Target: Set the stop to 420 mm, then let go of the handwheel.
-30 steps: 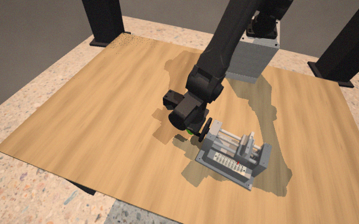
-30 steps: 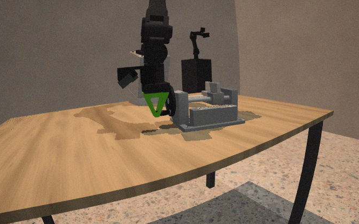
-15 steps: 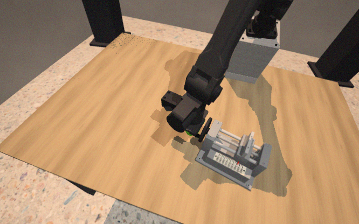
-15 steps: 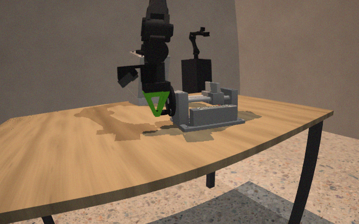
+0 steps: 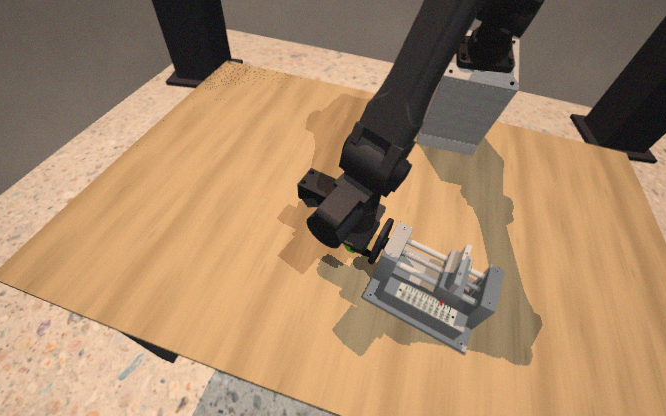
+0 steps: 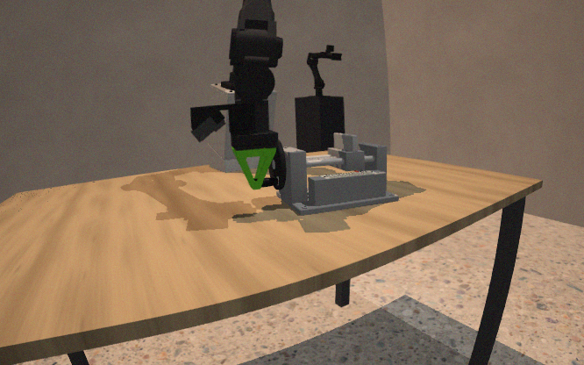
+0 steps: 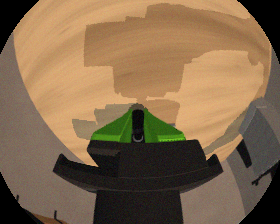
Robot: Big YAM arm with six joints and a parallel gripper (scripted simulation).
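Now: the black handwheel 3 cm to the left of my hand, 1 cm ahead of it and 1 cm above it. Also, from my hand: sliding stop block: 18 cm to the left, 6 cm ahead, 4 cm above.
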